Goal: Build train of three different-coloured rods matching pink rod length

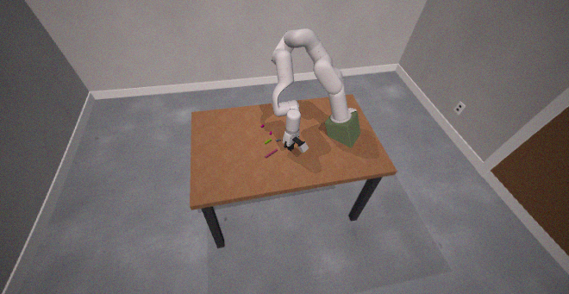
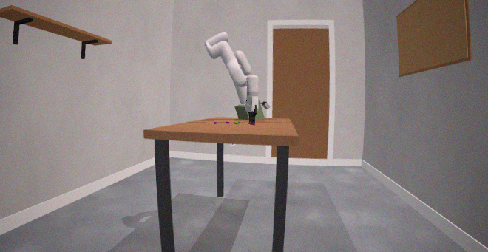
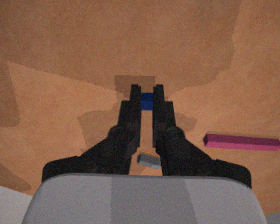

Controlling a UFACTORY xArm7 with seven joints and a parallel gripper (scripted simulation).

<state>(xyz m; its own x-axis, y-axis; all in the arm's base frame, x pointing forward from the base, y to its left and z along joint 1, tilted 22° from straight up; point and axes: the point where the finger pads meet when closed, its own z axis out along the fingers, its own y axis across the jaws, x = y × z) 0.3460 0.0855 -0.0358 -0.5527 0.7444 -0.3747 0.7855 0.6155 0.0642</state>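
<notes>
Right now the blue rod is 2 cm below my hand. From my hand the other things lie so: lime rod 12 cm ahead, 8 cm to the right, 2 cm below; then pink rod 12 cm ahead, 2 cm below, 1 cm to the left; then grey rod 8 cm to the right, 6 cm ahead, 2 cm below.
</notes>
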